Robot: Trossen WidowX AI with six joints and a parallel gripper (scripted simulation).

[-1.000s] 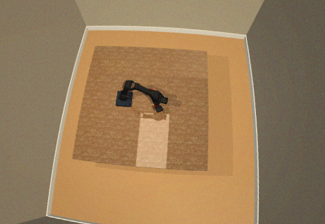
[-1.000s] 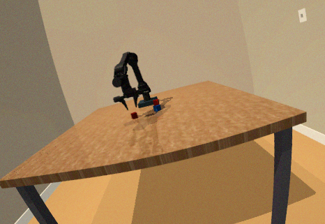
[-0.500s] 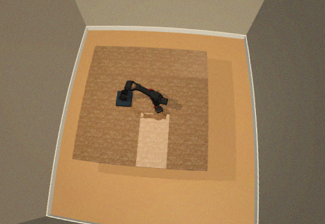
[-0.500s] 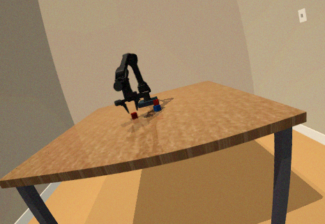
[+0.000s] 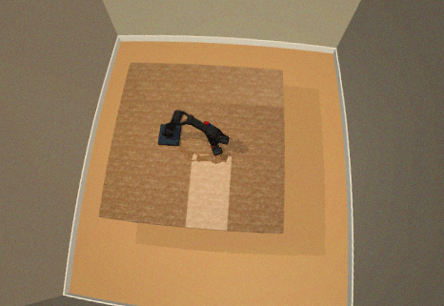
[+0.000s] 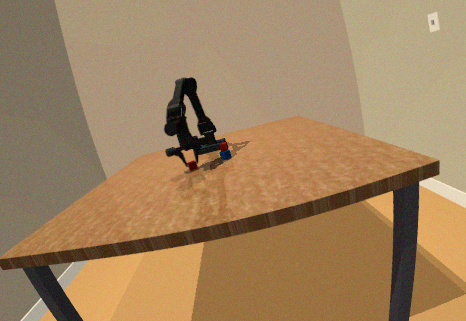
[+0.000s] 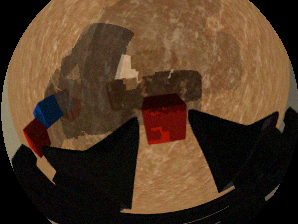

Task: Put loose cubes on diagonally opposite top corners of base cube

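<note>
The blue cube lies 150 mm to the left of my gripper tip and 20 mm behind it. Round my gripper tip: red cube (right at my gripper tip).
</note>
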